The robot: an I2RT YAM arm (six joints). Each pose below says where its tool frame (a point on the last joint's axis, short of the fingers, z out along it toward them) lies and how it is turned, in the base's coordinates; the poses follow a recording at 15 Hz.
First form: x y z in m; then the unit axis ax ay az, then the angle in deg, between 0 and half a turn.
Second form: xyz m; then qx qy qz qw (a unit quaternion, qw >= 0). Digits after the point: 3 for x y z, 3 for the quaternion.
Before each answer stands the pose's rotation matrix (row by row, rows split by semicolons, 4 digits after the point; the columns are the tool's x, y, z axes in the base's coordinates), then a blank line. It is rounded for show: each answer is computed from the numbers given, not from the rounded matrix.
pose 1, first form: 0.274, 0.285, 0.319, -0.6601, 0.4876, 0.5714, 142.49
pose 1, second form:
-0.0119 -0.9251 -0.3795; -0.2293 -0.3669 0.9016; -0.9733 0.0977 -0.2077

0.274, 0.285, 0.319, -0.625, 0.462, 0.541, 0.322
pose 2, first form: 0.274, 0.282, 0.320, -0.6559, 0.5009, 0.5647, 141.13
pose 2, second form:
-0.0134 -0.9387 -0.3444; -0.2300 -0.3323 0.9147; -0.9731 0.0915 -0.2114

0.274, 0.282, 0.320, -0.619, 0.472, 0.533, 0.333
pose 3, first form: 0.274, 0.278, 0.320, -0.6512, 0.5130, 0.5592, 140.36
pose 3, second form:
-0.0194 -0.9481 -0.3173; -0.2346 -0.3042 0.9233; -0.9719 0.0924 -0.2165

0.274, 0.278, 0.320, -0.613, 0.483, 0.526, 0.339
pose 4, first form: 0.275, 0.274, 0.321, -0.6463, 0.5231, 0.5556, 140.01
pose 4, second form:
-0.0284 -0.9541 -0.2980; -0.2400 -0.2829 0.9286; -0.9703 0.0979 -0.2210

0.275, 0.274, 0.321, -0.607, 0.492, 0.522, 0.342
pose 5, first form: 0.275, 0.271, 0.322, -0.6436, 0.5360, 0.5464, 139.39
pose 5, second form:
-0.0305 -0.9625 -0.2697; -0.2512 -0.2538 0.9341; -0.9675 0.0963 -0.2340

0.275, 0.271, 0.322, -0.604, 0.503, 0.512, 0.347
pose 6, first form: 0.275, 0.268, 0.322, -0.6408, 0.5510, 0.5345, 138.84
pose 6, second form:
-0.0330 -0.9708 -0.2378; -0.2672 -0.2207 0.9381; -0.9631 0.0945 -0.2521

0.275, 0.268, 0.322, -0.600, 0.516, 0.500, 0.352
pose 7, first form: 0.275, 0.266, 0.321, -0.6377, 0.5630, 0.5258, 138.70
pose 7, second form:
-0.0392 -0.9757 -0.2156; -0.2817 -0.1962 0.9392; -0.9587 0.0975 -0.2671

0.275, 0.266, 0.321, -0.597, 0.527, 0.492, 0.353
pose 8, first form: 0.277, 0.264, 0.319, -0.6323, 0.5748, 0.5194, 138.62
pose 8, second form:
-0.0505 -0.9795 -0.1949; -0.2928 -0.1720 0.9406; -0.9548 0.1046 -0.2781

0.277, 0.264, 0.319, -0.592, 0.538, 0.486, 0.353
